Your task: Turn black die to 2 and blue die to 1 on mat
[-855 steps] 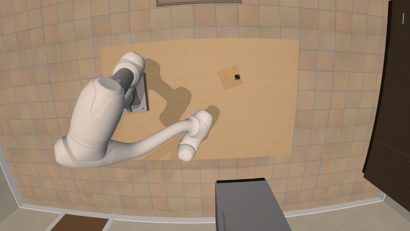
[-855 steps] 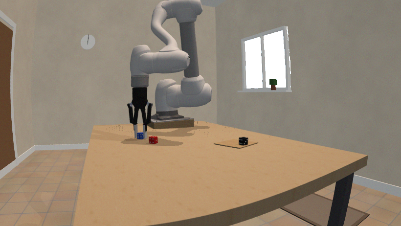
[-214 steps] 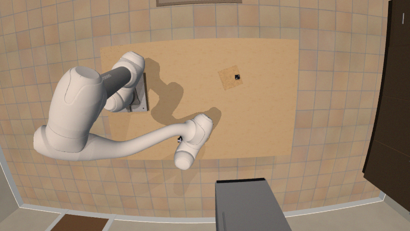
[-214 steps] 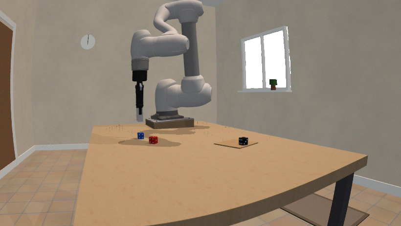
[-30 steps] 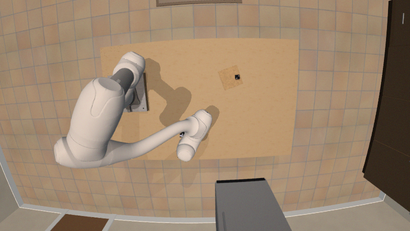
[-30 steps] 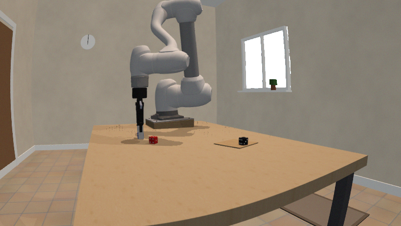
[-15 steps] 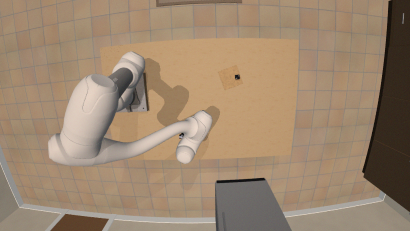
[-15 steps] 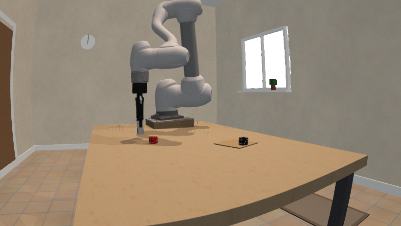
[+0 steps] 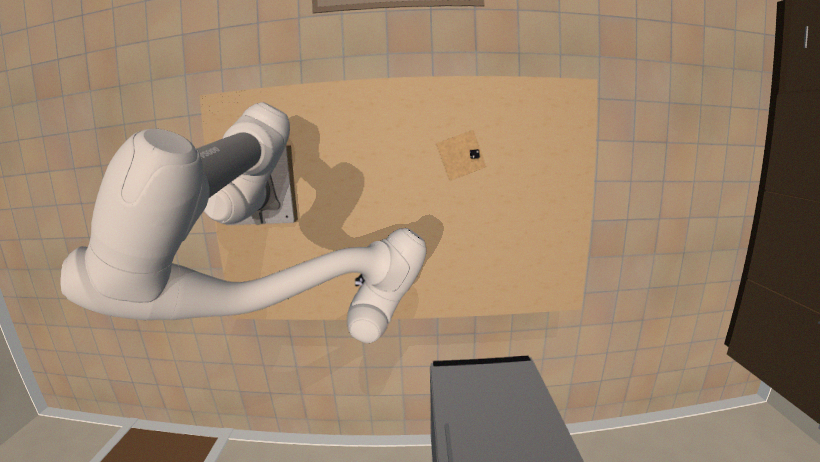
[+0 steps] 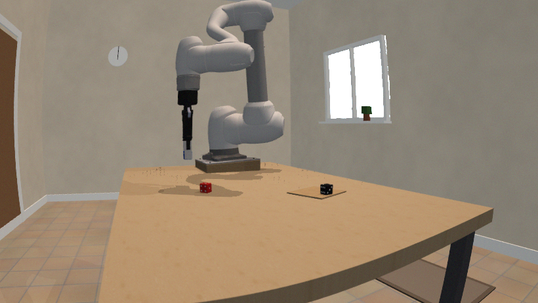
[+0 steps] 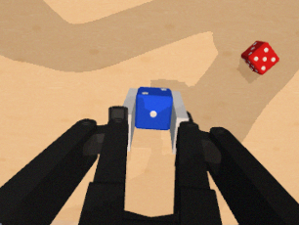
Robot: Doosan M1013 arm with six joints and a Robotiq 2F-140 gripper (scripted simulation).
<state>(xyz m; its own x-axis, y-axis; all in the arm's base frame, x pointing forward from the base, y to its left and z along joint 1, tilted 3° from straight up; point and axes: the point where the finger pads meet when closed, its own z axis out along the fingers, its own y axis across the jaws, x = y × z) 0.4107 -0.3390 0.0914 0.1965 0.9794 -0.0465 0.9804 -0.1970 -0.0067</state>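
Right now my hand is 34 cm short of the cork mat, 31 cm to the right of it and 13 cm above it. Also, from my hand: red die (14 cm ahead, 12 cm below, 2 cm to the left); then blue die (2 cm below); then black die (39 cm ahead, 31 cm to the left, 11 cm below).
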